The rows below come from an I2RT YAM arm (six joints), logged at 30 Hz.
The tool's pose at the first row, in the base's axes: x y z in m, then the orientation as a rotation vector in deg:
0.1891 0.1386 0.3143 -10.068 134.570 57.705
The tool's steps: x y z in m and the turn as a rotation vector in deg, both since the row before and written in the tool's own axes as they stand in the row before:
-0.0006 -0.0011 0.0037 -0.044 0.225 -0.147
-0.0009 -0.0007 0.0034 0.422 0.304 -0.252
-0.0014 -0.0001 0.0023 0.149 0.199 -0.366
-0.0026 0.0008 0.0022 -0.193 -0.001 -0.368
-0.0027 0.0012 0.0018 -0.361 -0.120 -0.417
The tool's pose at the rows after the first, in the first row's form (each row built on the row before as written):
0.1916 0.1404 0.3119 -10.377 134.707 57.717
0.1941 0.1422 0.3101 -10.672 135.096 57.133
0.1963 0.1436 0.3095 -11.148 135.228 56.807
0.1992 0.1455 0.3102 -11.649 135.022 56.864
0.2018 0.1474 0.3114 -12.205 134.616 57.084

